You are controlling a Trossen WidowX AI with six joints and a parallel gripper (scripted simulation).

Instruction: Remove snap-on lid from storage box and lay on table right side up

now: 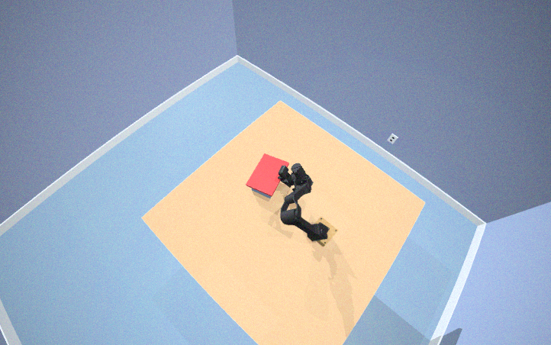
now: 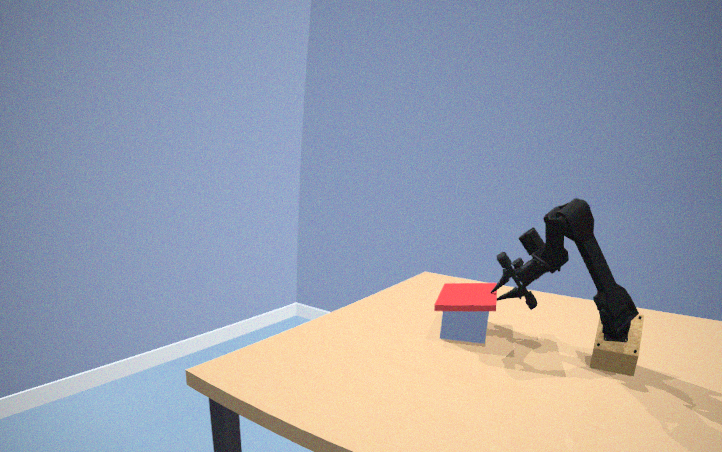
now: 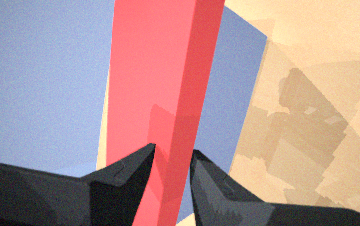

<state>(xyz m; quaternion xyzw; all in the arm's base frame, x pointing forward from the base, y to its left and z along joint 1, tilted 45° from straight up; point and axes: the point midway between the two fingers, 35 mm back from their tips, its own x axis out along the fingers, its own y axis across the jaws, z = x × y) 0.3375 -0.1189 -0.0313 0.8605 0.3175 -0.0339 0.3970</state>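
Right now my gripper tip is 7 cm short of the red lid and 1 cm to the right of it. From my gripper tip the other things lie so: blue storage box: 7 cm ahead, 1 cm to the left, 6 cm below.
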